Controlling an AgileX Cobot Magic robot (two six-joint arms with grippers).
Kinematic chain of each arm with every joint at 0, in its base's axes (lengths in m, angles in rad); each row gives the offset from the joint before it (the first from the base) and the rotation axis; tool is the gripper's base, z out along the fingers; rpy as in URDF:
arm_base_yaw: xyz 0 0 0.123 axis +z
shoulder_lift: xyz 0 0 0 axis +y
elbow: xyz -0.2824 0 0.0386 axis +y
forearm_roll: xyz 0.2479 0 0.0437 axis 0.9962 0 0.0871
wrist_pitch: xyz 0 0 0 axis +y
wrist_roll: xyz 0.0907 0 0.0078 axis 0.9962 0 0.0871
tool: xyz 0 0 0 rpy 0 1.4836 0
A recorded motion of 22 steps. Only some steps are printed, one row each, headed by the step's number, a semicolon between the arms.
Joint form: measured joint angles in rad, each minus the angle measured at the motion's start. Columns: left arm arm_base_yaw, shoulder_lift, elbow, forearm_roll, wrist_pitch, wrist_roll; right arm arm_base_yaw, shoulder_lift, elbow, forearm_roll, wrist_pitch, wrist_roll.
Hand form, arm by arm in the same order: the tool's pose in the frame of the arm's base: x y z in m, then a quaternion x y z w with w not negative. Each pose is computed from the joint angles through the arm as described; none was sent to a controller.
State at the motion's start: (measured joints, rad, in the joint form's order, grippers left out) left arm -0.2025 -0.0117 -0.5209 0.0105 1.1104 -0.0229; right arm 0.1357 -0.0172 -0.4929 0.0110 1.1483 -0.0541
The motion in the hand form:
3: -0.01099 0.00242 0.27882 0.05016 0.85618 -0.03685 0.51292; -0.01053 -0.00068 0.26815 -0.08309 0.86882 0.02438 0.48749
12: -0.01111 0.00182 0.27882 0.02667 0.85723 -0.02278 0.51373; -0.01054 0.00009 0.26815 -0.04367 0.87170 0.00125 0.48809
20: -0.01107 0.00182 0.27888 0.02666 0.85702 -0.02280 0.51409; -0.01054 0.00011 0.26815 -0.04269 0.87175 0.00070 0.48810
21: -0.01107 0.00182 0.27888 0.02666 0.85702 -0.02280 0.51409; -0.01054 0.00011 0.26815 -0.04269 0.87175 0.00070 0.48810
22: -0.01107 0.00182 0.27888 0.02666 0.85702 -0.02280 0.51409; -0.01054 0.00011 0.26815 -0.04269 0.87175 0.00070 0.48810
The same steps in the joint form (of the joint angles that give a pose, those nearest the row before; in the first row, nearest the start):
3: 0.0616 0.0000 0.0000 0.0000 0.0000 0.0001; -0.0001 0.0000 0.0000 -0.0020 0.0000 0.0000
12: 0.1164 0.0000 0.0000 0.0000 0.0000 0.0000; -0.0904 0.0000 0.0000 -0.0042 0.0000 0.0000
20: 0.1164 0.0000 0.0000 0.0001 -0.0009 -0.0001; -0.0926 0.0000 0.0000 -0.0042 0.0000 0.0000
21: 0.1164 0.0000 0.0000 0.0001 -0.0009 -0.0001; -0.0926 0.0000 0.0000 -0.0042 0.0000 0.0000
22: 0.1164 0.0000 0.0000 0.0001 -0.0009 -0.0001; -0.0926 0.0000 0.0000 -0.0042 0.0000 0.0000

